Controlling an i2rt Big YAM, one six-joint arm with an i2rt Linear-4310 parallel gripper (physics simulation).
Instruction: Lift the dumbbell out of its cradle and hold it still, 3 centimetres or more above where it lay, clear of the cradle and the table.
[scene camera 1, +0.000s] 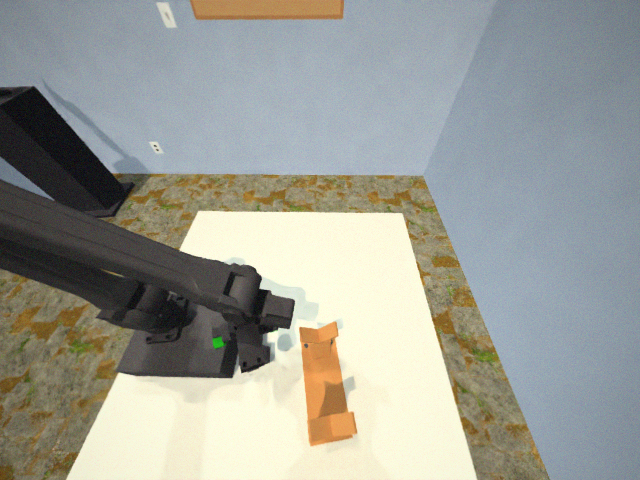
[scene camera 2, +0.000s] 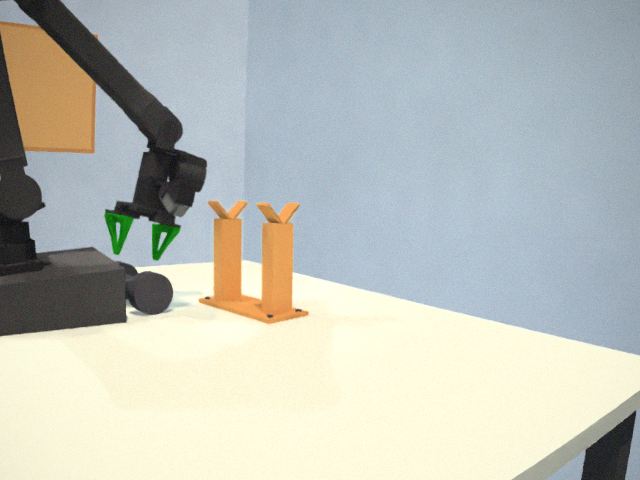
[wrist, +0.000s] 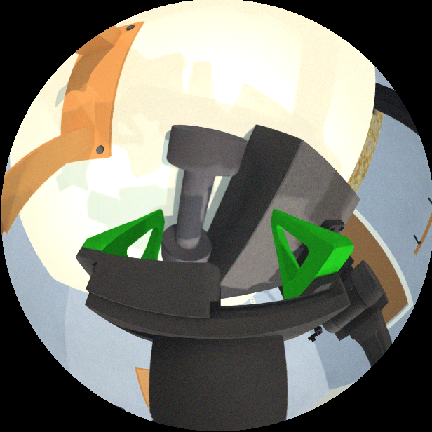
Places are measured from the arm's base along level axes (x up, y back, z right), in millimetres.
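Pixels of known places: gripper, fingertip midpoint: (scene camera 2: 136, 257); arm's base, origin of the base link: (scene camera 1: 169, 319) (scene camera 2: 12, 268).
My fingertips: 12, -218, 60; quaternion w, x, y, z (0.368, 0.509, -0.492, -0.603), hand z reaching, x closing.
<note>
Ahead of a thing's pixels: the offset from my fingertips to its top centre, as dx, dy, dz. Level surfaces: height alone.
The dark grey dumbbell @(-23, -9, -36) (scene camera 2: 149, 292) (wrist: 192, 200) lies on its side on the white table, close beside the arm's dark base block, outside the cradle. In scene camera 1 the arm hides it. The orange cradle @(+111, -188, +121) (scene camera 1: 324, 384) (scene camera 2: 277, 268) (wrist: 102, 100) stands upright, with two posts topped by V-shaped rests, and both rests are empty. My gripper (scene camera 2: 136, 255) (wrist: 217, 215) is open, its green fingers pointing down above the dumbbell and base block, with nothing between them. In the wrist view the dumbbell's handle shows nearer the left finger.
The arm's base block (scene camera 1: 175, 356) (scene camera 2: 62, 294) (wrist: 305, 185) is right next to the dumbbell, on the side away from the cradle. The white table @(dx -103) (scene camera 1: 336, 258) (scene camera 2: 361, 413) carries all of these. A dark post (scene camera 1: 77, 155) stands beyond the table at the left.
</note>
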